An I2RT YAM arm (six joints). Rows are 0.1 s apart.
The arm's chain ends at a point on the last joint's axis. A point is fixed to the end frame.
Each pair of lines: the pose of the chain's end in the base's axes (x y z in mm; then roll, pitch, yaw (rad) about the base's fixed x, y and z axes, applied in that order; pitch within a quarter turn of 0, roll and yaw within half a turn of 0), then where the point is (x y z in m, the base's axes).
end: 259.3, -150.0, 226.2, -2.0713, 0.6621, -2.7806
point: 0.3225 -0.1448 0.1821
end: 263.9, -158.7, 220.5, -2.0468, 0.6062, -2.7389
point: 0.3250 -0.1536 0.1735
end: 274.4, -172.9, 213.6, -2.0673, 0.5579, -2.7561
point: 0.3330 -0.1683 0.1635
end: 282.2, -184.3, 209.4, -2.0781, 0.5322, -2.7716
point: 0.3394 -0.1803 0.1577
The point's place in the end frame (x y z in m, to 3 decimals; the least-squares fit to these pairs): -0.021 0.055 0.050
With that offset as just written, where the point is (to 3 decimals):
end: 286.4, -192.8, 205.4, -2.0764, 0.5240, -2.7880
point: 0.343 -0.190 0.153
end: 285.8, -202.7, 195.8, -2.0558, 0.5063, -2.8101
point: 0.342 -0.203 0.143
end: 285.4, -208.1, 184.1, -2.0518, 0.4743, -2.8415
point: 0.340 -0.211 0.130
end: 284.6, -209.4, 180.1, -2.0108, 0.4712, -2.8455
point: 0.340 -0.215 0.126
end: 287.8, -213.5, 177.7, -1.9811, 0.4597, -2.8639
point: 0.342 -0.223 0.124
